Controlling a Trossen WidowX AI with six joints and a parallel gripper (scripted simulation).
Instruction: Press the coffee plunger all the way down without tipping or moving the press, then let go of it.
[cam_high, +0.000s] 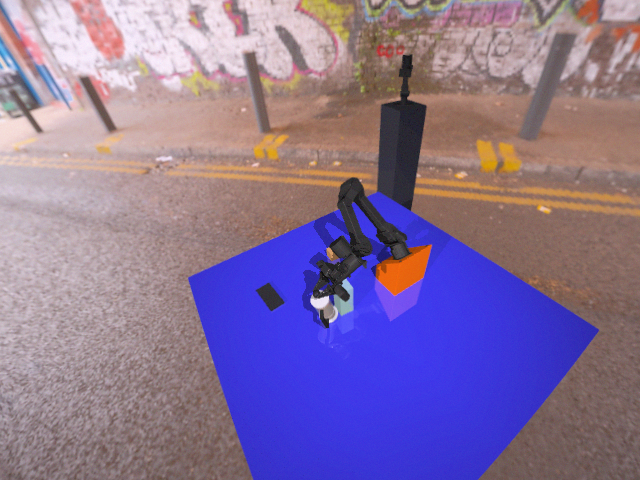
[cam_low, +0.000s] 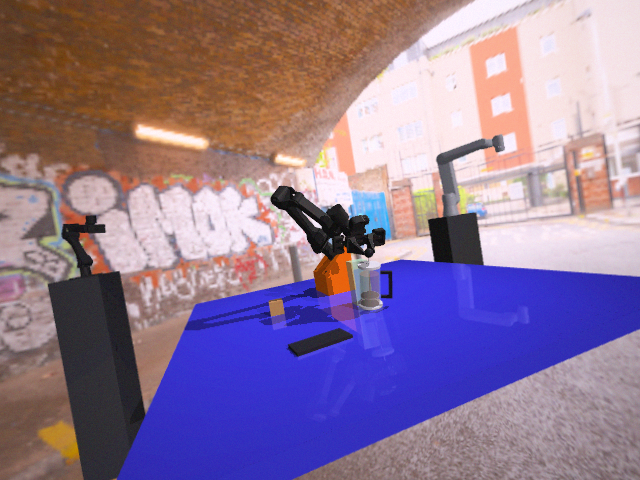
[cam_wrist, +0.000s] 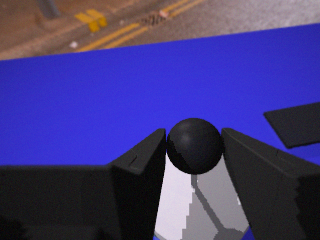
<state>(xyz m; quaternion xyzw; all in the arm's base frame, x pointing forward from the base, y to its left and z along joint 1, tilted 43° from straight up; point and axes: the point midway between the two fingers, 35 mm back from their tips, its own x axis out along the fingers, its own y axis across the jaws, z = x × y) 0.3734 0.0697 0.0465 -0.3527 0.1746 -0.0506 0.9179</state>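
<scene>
The glass coffee press is 2 cm behind my gripper tip, 1 cm to the left of it and 9 cm below it. The rest, counted from my gripper tip: small tan cube (22 cm behind, 31 cm to the right, 16 cm below); then pale teal box (12 cm behind, 1 cm to the right, 11 cm below).
</scene>
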